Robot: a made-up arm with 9 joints. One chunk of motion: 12 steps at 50 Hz.
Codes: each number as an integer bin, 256 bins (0 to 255) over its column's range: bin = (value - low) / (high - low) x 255, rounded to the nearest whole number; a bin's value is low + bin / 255 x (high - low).
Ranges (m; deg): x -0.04..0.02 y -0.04..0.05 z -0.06..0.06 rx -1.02..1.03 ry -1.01..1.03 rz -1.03..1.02
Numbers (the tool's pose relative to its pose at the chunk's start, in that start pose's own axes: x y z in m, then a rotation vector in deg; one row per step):
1: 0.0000 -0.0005 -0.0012 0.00 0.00 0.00
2: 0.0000 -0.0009 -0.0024 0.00 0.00 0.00
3: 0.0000 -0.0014 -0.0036 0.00 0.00 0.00
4: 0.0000 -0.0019 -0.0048 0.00 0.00 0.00
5: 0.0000 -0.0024 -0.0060 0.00 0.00 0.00
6: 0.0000 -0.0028 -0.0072 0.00 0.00 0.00
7: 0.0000 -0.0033 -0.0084 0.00 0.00 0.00
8: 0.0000 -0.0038 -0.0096 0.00 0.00 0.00
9: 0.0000 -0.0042 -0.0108 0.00 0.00 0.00
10: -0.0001 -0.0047 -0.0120 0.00 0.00 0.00
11: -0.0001 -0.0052 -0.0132 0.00 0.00 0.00
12: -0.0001 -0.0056 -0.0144 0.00 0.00 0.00
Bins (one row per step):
1: 170 112 125 127 126 128
2: 170 111 122 127 126 128
3: 170 109 120 127 126 128
4: 170 108 117 127 126 128
5: 170 107 115 127 126 128
6: 170 105 112 127 126 128
7: 170 104 110 127 126 128
8: 170 103 107 127 126 128
9: 170 101 105 127 126 128
10: 170 100 102 127 126 128
11: 170 99 99 127 126 128
12: 170 97 97 127 126 128

